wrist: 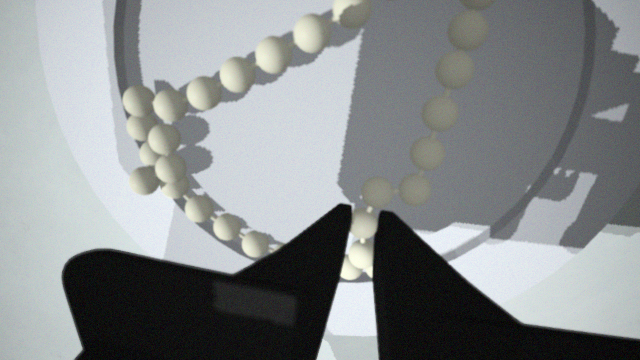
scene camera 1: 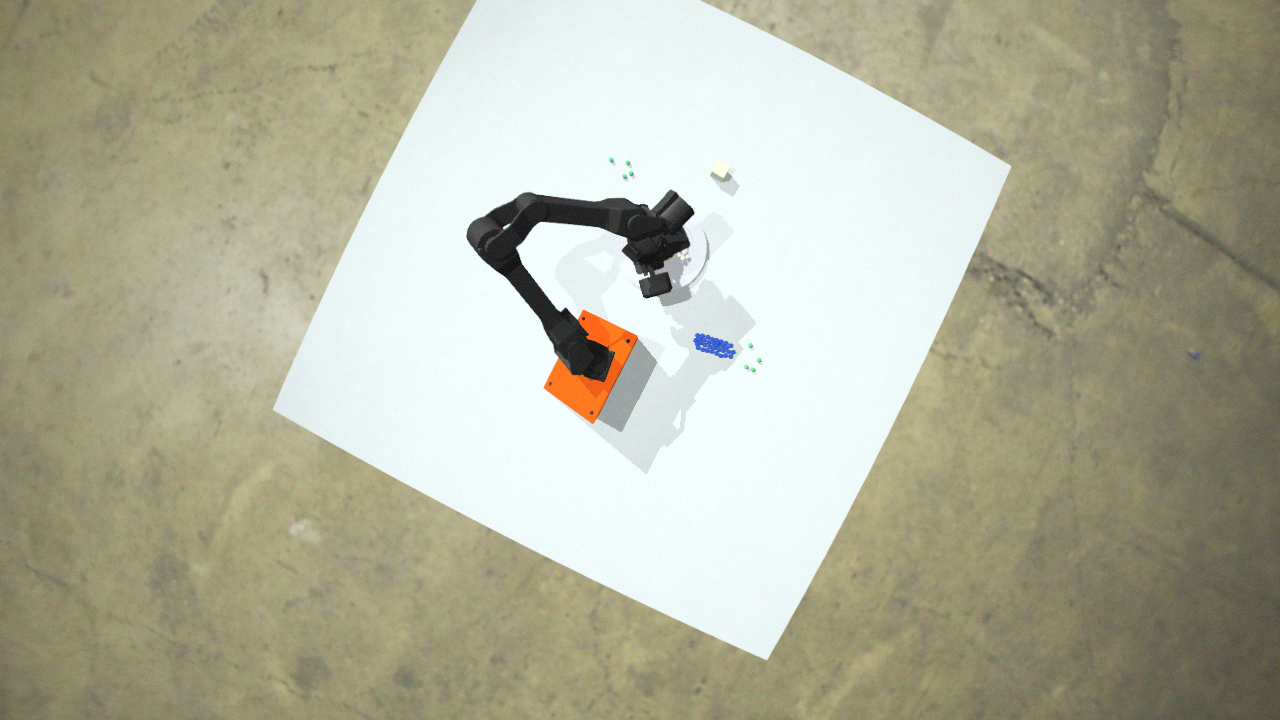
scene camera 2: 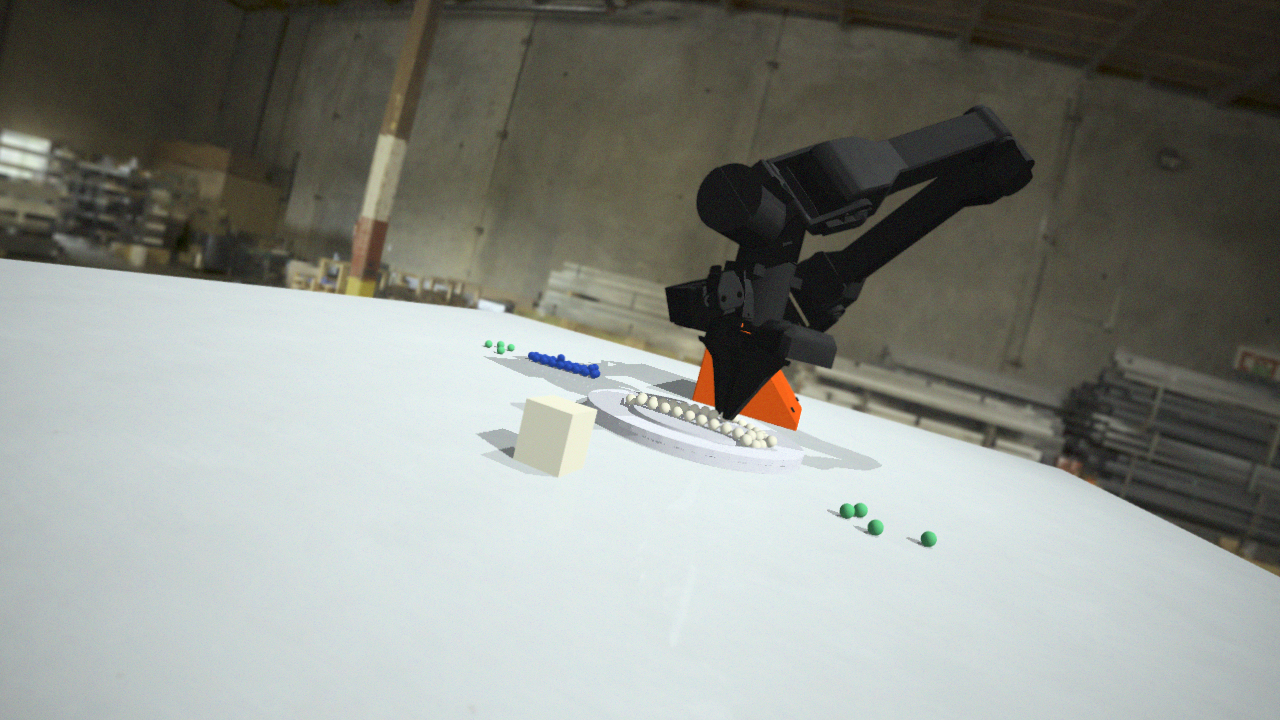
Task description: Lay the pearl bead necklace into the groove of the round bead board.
Observation:
I see my gripper (scene camera 2: 723,417) and a cream cube (scene camera 2: 554,435).
My gripper also shows in the wrist view (wrist: 363,219) and in scene camera 1 (scene camera 1: 645,257). The wrist view misses the cream cube: it is out of frame.

